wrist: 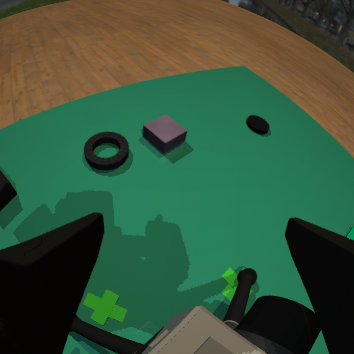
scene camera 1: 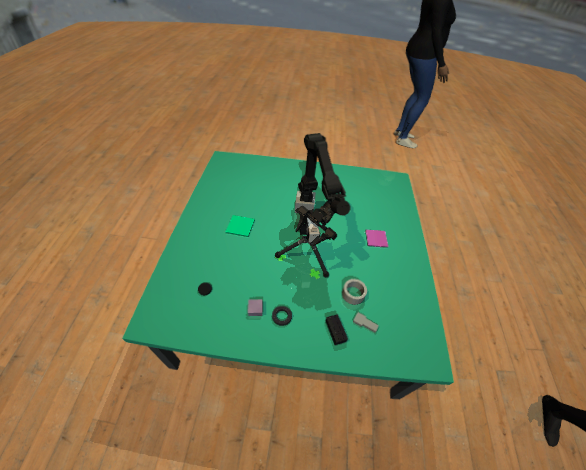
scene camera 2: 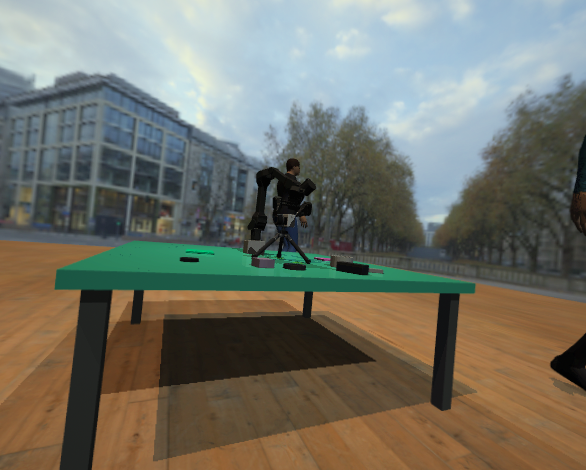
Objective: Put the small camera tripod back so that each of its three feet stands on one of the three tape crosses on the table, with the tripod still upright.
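Places are measured from the arm's base along level axes (x ahead, y left, z up), in centimetres.
Pixels of known places: gripper, between the fingertips: (wrist: 199,226) (scene camera 1: 303,238) (scene camera 2: 286,213); arm's base, origin of its link: (scene camera 1: 306,197) (scene camera 2: 255,240).
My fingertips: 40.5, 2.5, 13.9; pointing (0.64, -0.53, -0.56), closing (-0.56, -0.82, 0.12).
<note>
Ahead of a thing's pixels: the offset from my fingertips to its top centre, as dx, dy, dz. "spot": to the spot under its first point.
The black tripod (scene camera 1: 318,260) (scene camera 2: 297,249) (wrist: 239,301) stands upright with a beige camera (scene camera 1: 312,232) (wrist: 200,335) on top. In the wrist view one foot is at the right edge of a green tape cross @(-5.0, -10.0, -21.3) (wrist: 229,282). Another leg passes below a second cross @(+1.5, +7.1, -21.3) (wrist: 105,306); in scene camera 1 that leg's foot is right of this cross (scene camera 1: 314,273). The third foot and third cross are hidden. My gripper (scene camera 1: 317,231) (wrist: 199,226) is open around the camera's level, fingers wide apart, nothing gripped. Whether a finger touches the camera I cannot tell.
On the green table (scene camera 1: 185,320) (scene camera 2: 150,280) are a grey ring @(+9.3, +25.0, -16.5) (scene camera 1: 354,300), black ring @(+25.0, -4.1, -19.8) (scene camera 1: 275,316) (wrist: 90,150), mauve block @(+23.8, -15.4, -18.5) (scene camera 1: 255,307) (wrist: 165,131), black box @(+27.7, +18.3, -17.8) (scene camera 1: 336,329), grey piece @(+22.4, +30.6, -19.8) (scene camera 1: 366,322), black disc @(+18.9, -39.0, -20.3) (scene camera 1: 205,288) (wrist: 258,124), green square @(spot: -19.8, -33.5, -20.4) (scene camera 1: 240,225) and magenta square @(spot: -24.9, +36.2, -20.4) (scene camera 1: 376,238).
</note>
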